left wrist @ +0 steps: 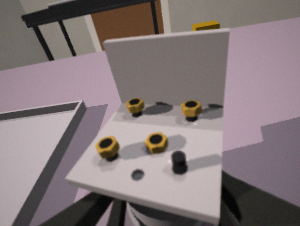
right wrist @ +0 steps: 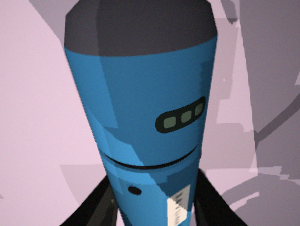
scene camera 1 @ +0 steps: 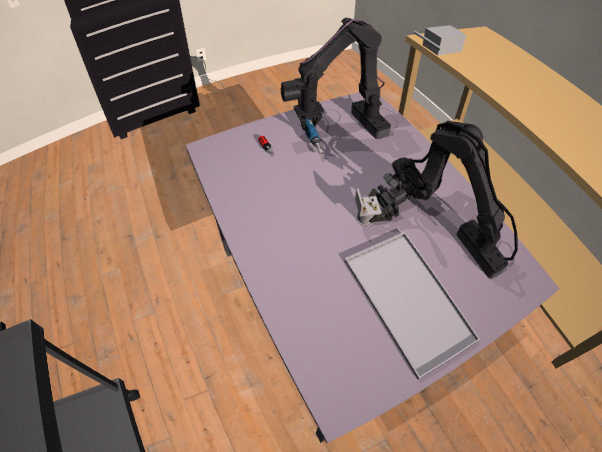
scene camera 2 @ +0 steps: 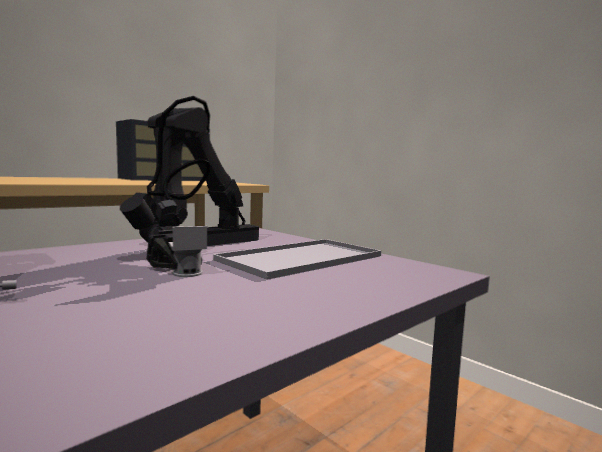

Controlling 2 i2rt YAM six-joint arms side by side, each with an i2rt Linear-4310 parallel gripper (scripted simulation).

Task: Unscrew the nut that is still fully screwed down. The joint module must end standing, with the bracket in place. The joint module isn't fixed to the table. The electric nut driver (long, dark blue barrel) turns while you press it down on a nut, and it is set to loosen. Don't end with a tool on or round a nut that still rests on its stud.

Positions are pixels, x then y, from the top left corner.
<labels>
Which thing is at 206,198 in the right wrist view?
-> My right gripper.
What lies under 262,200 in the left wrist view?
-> My left gripper.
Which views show my left gripper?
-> The left wrist view, scene camera 1 and scene camera 2 only.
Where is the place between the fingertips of my left gripper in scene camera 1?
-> At 364,215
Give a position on a white L-shaped bracket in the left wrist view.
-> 165,70
</labels>
